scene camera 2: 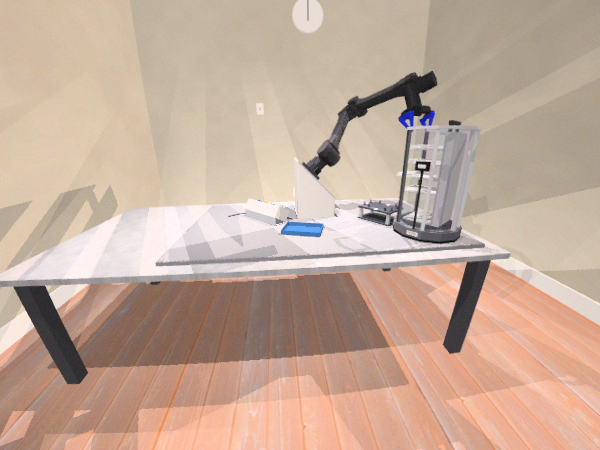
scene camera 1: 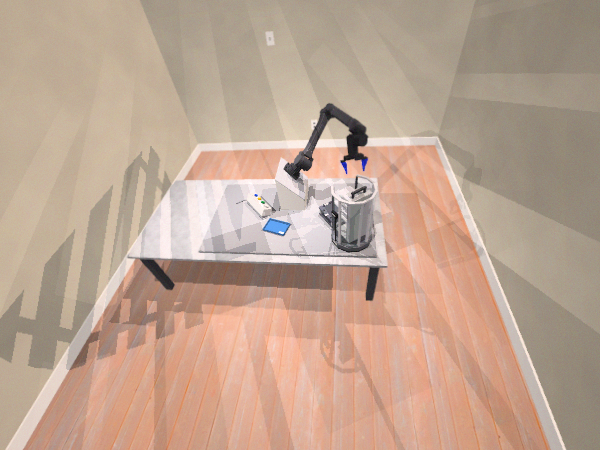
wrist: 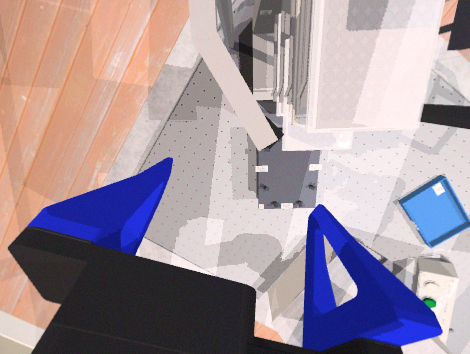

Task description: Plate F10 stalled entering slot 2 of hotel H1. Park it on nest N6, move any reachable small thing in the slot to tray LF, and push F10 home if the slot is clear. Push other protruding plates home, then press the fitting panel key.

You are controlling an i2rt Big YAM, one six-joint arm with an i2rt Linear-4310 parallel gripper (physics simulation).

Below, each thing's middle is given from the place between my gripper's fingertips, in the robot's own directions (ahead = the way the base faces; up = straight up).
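Scene:
Clear cylindrical plate rack [scene camera 2: 438, 161]: my gripper is 15 cm short of it, 1 cm to the right of it and 18 cm above it. Dark nest plate [wrist: 288, 177]: 13 cm to the right of my hand, 33 cm below it.

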